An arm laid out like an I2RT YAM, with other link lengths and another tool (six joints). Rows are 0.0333 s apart.
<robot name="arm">
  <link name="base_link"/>
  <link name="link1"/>
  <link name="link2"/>
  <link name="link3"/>
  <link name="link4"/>
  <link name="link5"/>
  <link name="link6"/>
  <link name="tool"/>
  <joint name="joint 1" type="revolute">
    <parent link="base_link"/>
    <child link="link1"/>
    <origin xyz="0 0 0.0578"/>
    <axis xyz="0 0 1"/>
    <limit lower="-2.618" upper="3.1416"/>
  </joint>
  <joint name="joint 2" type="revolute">
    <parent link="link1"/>
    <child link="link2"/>
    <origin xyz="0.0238 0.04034 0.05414"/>
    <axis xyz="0 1 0"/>
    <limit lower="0" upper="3.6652"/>
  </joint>
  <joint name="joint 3" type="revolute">
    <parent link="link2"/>
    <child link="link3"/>
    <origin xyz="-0.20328 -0.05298 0"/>
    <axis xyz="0 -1 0"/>
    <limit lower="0" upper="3.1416"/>
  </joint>
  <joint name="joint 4" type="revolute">
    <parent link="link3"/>
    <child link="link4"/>
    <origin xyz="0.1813 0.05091 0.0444"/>
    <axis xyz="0 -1 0"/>
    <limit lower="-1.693" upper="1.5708"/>
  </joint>
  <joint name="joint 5" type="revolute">
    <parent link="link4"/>
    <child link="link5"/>
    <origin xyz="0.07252 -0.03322 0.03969"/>
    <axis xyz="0 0 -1"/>
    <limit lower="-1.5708" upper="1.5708"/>
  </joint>
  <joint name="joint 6" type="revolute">
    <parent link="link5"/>
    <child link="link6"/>
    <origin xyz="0.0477 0 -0.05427"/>
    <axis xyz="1 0 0"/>
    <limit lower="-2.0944" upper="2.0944"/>
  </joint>
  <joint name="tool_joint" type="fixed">
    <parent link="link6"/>
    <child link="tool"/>
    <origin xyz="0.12 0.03 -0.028" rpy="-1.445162 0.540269 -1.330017"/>
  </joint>
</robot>
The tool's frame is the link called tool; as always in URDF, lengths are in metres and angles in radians.
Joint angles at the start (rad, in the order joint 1, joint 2, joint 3, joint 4, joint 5, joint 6): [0.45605 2.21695 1.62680 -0.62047 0.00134 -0.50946]
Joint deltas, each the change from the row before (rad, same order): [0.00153 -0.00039 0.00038 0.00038 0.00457 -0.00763]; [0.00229 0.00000 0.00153 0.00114 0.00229 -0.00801]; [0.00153 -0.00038 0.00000 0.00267 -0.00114 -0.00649]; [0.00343 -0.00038 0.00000 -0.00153 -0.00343 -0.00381]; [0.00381 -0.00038 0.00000 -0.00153 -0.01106 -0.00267]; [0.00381 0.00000 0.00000 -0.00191 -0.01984 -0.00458]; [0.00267 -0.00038 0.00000 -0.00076 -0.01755 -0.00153]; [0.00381 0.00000 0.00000 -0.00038 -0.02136 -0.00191]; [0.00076 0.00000 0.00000 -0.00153 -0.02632 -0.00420]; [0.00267 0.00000 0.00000 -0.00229 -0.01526 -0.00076]
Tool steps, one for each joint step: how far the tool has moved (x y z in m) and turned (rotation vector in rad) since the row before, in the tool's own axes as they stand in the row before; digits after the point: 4 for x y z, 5 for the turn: [0.0005 -0.0002 -0.0002 -0.00056 0.00398 -0.00913]; [-0.0002 -0.0007 0.0000 0.00060 0.00139 -0.01048]; [-0.0005 -0.0006 0.0001 0.00134 -0.00176 -0.00835]; [-0.0017 0.0004 0.0001 -0.00263 -0.00464 -0.00662]; [-0.0031 0.0004 0.0003 -0.00261 -0.01240 -0.00582]; [-0.0045 0.0007 0.0005 -0.00386 -0.02117 -0.00748]; [-0.0038 0.0002 0.0004 -0.00146 -0.01849 -0.00379]; [-0.0048 0.0003 0.0007 -0.00186 -0.02270 -0.00518]; [-0.0045 0.0005 0.0005 -0.00266 -0.02658 -0.00433]; [-0.0035 0.0006 0.0005 -0.00313 -0.01619 -0.00243]
